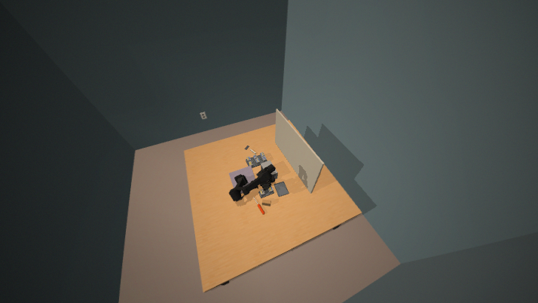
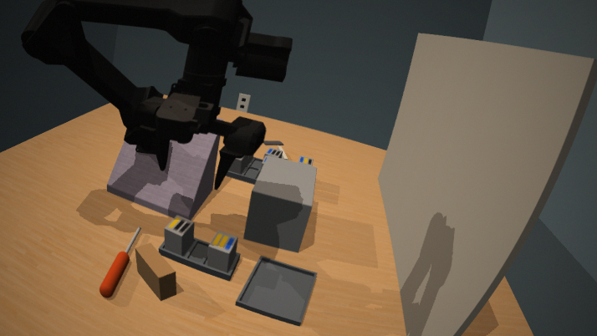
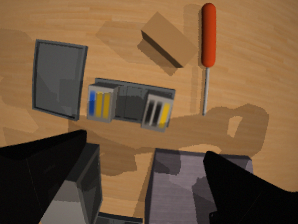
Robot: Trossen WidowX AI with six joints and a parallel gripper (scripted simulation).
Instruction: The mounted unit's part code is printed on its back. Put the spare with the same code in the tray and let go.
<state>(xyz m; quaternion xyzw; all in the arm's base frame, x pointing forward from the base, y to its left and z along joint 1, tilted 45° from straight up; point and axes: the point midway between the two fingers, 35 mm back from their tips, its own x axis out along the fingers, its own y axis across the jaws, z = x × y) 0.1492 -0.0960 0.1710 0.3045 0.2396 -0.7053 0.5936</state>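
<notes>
Right now my gripper tip is 10 cm above the grey spare block and 1 cm past it. From my gripper tip the other things lie so: dark grey tray: 16 cm ahead, 14 cm below, 4 cm to the right; then brown block: 12 cm below, 9 cm to the right, 2 cm behind; then low rack: 13 cm below, 3 cm ahead.
</notes>
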